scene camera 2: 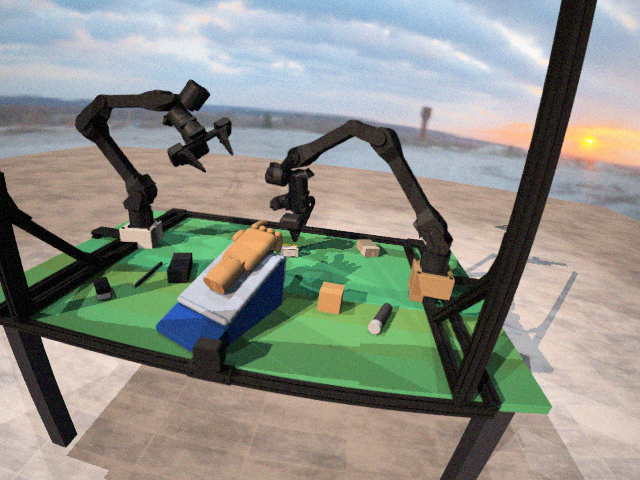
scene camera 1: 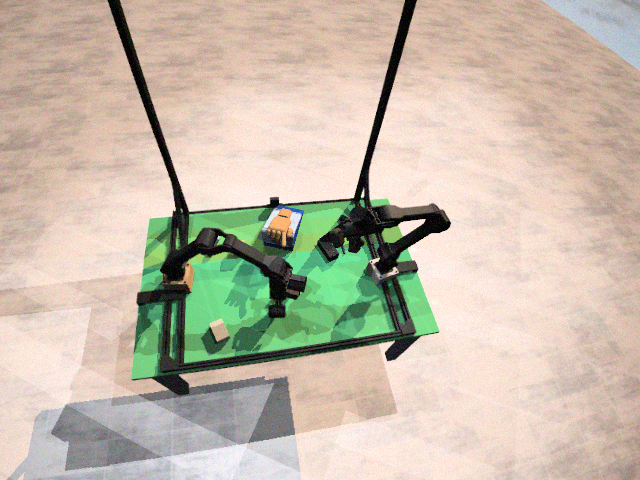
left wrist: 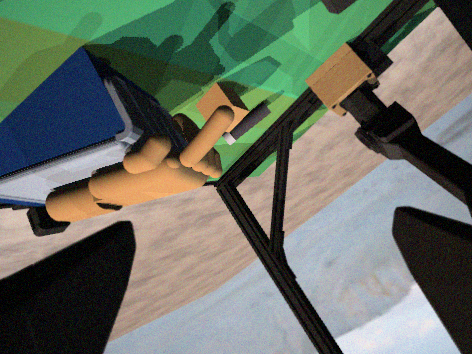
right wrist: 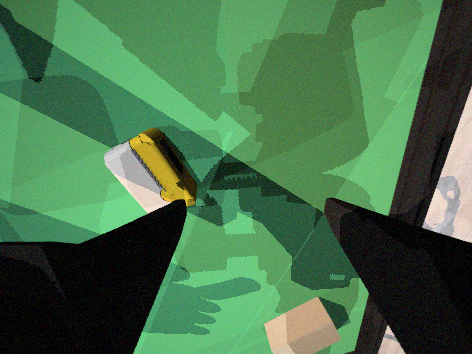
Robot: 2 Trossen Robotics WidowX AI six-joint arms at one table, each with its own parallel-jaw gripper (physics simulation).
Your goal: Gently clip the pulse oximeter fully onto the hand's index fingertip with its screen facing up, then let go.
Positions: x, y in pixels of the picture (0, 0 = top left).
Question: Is my left gripper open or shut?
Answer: Open.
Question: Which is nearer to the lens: the pulse oximeter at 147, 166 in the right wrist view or the pale block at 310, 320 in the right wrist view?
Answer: The pulse oximeter.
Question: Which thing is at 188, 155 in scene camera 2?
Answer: My left gripper.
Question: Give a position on an index finger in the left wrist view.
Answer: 223, 116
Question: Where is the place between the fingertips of my left gripper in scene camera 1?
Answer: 324, 236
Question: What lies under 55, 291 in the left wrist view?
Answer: My left gripper.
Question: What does the pale block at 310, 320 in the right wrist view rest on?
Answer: The table.
